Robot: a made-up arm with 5 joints.
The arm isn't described. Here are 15 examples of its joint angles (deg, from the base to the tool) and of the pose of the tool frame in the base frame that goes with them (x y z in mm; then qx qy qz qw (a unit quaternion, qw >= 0)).
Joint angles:
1: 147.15 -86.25 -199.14 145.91 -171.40
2: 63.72 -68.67 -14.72 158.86 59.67
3: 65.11 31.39 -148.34 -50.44 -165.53
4: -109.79 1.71 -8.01 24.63 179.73
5: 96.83 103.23 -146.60 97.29 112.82
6: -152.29 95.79 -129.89 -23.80 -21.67
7: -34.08 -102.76 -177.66 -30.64 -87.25
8: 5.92 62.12 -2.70 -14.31 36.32
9: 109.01 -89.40 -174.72 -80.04 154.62
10: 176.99 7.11 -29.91 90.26 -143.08
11: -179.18 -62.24 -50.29 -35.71 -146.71
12: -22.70 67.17 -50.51 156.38 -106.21
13: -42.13 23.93 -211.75 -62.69 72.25
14: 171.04 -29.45 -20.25 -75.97 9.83
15: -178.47 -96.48 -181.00 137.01 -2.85
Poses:
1: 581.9 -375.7 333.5 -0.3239 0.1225 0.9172 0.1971
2: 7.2 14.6 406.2 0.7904 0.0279 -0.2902 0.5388
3: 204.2 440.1 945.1 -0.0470 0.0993 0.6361 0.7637
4: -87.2 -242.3 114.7 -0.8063 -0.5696 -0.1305 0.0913
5: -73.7 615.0 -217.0 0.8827 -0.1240 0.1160 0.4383
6: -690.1 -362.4 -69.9 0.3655 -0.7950 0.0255 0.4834
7: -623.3 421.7 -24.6 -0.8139 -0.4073 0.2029 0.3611
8: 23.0 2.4 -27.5 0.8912 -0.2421 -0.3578 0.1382
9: 225.8 -655.4 176.5 0.9130 -0.3839 0.0919 0.1027
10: -271.7 14.3 169.9 -0.7817 0.2840 -0.5311 0.1619
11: -39.4 -0.6 890.7 0.2627 -0.0765 -0.9195 0.2821
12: 197.0 -82.4 64.4 -0.0453 -0.0404 0.4304 0.9006
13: -60.6 54.8 915.5 0.3128 -0.4851 -0.7885 0.2122
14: -284.1 44.8 577.9 -0.0745 -0.4504 0.0068 0.8897
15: 728.0 19.4 322.7 0.0129 -0.3379 -0.0108 0.9410
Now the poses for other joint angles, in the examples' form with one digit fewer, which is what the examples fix.
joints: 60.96 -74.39 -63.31 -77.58 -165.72
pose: -124 -224 843 0.120 -0.278 0.582 0.755
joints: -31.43 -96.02 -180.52 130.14 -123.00
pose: -636 389 331 0.202 0.207 0.212 0.934
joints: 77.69 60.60 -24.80 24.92 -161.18
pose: 25 116 -103 0.424 -0.751 0.377 0.337
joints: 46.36 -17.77 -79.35 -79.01 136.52
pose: 177 185 901 -0.024 0.024 0.025 0.999
